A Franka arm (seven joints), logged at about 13 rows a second.
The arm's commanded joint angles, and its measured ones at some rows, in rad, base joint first. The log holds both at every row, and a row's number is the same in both.
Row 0, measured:
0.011 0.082 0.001 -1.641 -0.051 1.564 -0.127
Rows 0 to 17, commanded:
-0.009 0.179 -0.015 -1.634 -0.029 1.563 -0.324
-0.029 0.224 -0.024 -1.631 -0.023 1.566 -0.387
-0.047 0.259 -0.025 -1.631 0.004 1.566 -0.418
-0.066 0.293 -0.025 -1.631 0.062 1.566 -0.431
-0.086 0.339 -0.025 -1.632 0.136 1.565 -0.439
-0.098 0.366 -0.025 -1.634 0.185 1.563 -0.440
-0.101 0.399 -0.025 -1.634 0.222 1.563 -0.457
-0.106 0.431 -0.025 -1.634 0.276 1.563 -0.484
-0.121 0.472 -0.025 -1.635 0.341 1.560 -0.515
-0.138 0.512 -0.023 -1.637 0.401 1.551 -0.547
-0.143 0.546 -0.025 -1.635 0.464 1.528 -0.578
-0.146 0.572 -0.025 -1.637 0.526 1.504 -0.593
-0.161 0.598 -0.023 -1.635 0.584 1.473 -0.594
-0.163 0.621 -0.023 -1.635 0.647 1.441 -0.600
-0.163 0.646 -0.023 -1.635 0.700 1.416 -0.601
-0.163 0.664 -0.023 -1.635 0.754 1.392 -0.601
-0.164 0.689 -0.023 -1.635 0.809 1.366 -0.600
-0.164 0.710 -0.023 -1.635 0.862 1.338 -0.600
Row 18, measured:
-0.153 0.669 -0.028 -1.655 0.776 1.395 -0.597
